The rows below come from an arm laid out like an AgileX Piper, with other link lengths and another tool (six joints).
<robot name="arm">
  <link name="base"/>
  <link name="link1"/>
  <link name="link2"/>
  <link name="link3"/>
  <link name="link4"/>
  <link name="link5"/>
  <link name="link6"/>
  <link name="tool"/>
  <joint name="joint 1" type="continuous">
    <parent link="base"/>
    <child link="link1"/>
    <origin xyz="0 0 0.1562" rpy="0 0 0"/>
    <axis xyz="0 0 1"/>
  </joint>
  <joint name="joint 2" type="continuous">
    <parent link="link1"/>
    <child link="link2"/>
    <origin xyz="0 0 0" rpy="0 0 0"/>
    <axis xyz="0 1 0"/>
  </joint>
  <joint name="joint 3" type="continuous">
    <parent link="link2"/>
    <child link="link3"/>
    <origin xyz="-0.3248 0 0.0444" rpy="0 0 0"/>
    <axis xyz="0 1 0"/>
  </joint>
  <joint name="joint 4" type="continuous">
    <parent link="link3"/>
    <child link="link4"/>
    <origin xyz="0.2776 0 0.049" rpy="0 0 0"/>
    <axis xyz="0.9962 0 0.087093"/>
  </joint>
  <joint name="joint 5" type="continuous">
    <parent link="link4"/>
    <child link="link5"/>
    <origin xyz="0 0 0" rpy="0 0 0"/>
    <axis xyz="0 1 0"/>
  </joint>
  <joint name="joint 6" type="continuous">
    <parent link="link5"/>
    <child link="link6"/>
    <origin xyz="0.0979 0 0.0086" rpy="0 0 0"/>
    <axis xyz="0.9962 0 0.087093"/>
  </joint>
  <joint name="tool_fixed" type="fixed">
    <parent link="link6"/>
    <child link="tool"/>
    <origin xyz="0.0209 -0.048 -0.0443" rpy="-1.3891 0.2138 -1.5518"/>
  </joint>
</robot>
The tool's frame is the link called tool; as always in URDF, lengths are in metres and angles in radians. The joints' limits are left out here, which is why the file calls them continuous.
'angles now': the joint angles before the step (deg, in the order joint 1, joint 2, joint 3, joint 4, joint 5, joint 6). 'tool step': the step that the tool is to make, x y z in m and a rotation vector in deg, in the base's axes. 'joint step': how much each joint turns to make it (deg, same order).
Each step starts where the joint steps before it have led.
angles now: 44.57 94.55 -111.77 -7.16 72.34 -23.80
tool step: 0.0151 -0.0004 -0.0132 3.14 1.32 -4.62
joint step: -2.06 1.97 -0.26 0.71 -2.48 4.08
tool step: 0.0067 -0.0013 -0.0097 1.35 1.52 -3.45
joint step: -1.00 1.17 0.00 -0.08 -0.60 3.29
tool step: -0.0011 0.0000 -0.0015 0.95 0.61 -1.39
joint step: -0.01 0.10 -0.08 -0.04 0.00 1.79
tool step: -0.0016 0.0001 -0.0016 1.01 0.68 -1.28
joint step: 0.00 0.01 0.04 0.10 -0.03 1.73
